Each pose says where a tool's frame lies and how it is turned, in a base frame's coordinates. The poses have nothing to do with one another.
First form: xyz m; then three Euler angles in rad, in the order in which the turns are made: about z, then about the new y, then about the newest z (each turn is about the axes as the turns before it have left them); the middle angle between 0 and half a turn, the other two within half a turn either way.
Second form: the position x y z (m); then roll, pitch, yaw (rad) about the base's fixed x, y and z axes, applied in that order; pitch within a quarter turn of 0, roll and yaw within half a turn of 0. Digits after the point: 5 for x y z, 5 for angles.
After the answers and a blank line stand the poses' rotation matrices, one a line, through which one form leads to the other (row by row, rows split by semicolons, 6 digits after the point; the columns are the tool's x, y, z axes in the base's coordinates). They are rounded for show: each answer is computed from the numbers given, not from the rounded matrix.
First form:
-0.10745, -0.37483, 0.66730, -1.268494, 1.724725, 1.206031
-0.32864, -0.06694, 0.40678, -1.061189, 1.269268, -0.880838
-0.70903, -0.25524, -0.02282, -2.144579, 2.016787, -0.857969
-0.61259, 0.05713, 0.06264, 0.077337, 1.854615, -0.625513
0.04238, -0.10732, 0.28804, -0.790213, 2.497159, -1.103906
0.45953, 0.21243, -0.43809, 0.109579, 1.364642, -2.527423
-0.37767, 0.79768, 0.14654, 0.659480, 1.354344, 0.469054
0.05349, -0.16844, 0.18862, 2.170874, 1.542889, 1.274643
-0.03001, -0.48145, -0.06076, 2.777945, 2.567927, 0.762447
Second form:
-0.10745, -0.37483, 0.66730, 1.73538, 0.36025, 0.36078
-0.32864, -0.06694, 0.40678, -1.18750, 0.65327, -2.39164
-0.70903, -0.25524, -0.02282, -2.13442, 0.63107, 2.21089
-0.61259, 0.05713, 0.06264, -2.03299, 0.89184, -1.86332
0.04238, -0.10732, 0.28804, -2.55057, 0.27381, -2.74407
0.45953, 0.21243, -0.43809, -1.22269, -0.92721, -1.74374
-0.37767, 0.79768, 0.14654, 1.11805, 1.05760, 1.82943
0.05349, -0.16844, 0.18862, 1.54162, 0.29603, -2.55003
-0.03001, -0.48145, -0.06076, 2.72183, 0.40331, -1.21314

0.875561 0.383197 0.294199; 0.330345 -0.030534 -0.943366; -0.352512 0.923162 -0.153322
-0.581057 0.667368 0.465825; -0.541264 0.110561 -0.833553; -0.607788 -0.736476 0.296980
-0.482239 0.726377 -0.489717; 0.647564 -0.080921 -0.757702; -0.590006 -0.682516 -0.431352
-0.181089 -0.226099 0.957124; -0.601301 0.795572 0.074169; -0.778231 -0.562089 -0.280024
-0.887675 -0.182546 0.422741; -0.372714 0.823953 -0.426832; -0.270403 -0.536449 -0.799440
-0.103264 0.206630 0.972955; -0.591118 -0.799450 0.107044; 0.799947 -0.564078 0.204697
-0.125569 -0.623258 0.771869; 0.474631 0.645471 0.598409; -0.871182 0.441494 0.214766
-0.793962 -0.225784 -0.564487; -0.533402 -0.186832 0.824970; -0.291730 0.956094 0.027904
0.321995 -0.799402 -0.507224; -0.861564 -0.469516 0.193036; -0.392463 0.374849 -0.839917

